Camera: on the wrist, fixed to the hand. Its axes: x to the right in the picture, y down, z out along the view.
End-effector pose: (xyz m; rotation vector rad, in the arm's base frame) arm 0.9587 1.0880 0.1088 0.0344 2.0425 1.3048
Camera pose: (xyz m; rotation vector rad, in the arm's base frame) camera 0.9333 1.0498 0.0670 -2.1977 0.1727 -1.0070
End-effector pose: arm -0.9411 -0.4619 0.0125 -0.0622 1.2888 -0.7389
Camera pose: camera -0.9892 -0.4982 -0.0021 1.2154 -0.1616 1.8304
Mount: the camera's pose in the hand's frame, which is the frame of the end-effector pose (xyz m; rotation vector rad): 0.0274 -0.0439 -0.0342 -0.1162 -0.5204 3.0324
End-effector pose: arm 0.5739 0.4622 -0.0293 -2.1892 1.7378 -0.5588
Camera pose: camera 0.6010 0.4461 0.0241 1.4340 2.0218 0.7763
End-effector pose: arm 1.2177 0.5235 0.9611 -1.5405 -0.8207 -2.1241
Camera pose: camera 1.1573 0.5348 0.9693 -0.9889 1.1834 0.5607
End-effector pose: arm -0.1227 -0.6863 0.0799 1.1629 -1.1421 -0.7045
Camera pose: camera -0.0767 -0.7123 0.0474 -1.4944 -1.6563 1.3749
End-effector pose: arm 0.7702 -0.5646 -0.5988 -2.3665 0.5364 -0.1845
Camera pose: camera 0.8000 -0.5673 -0.5445 0.4479 2.5358 1.4971
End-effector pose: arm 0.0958 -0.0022 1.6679 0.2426 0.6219 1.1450
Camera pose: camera 0.1174 0.0001 1.6098 -0.8616 0.6319 -1.9438
